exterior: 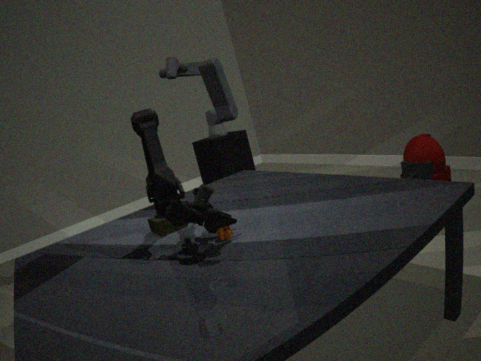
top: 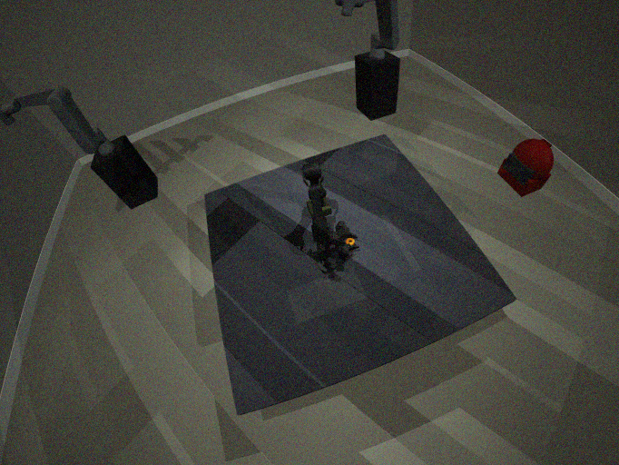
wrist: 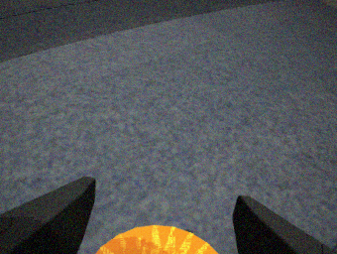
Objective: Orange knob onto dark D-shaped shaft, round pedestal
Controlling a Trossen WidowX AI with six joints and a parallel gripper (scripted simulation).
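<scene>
My gripper tip is 1 cm past the orange knob, 4 cm to the left of it and 2 cm above it. The rest, counted from my gripper tip: pedestal: 2 cm ahead, 18 cm to the right, 2 cm below.
</scene>
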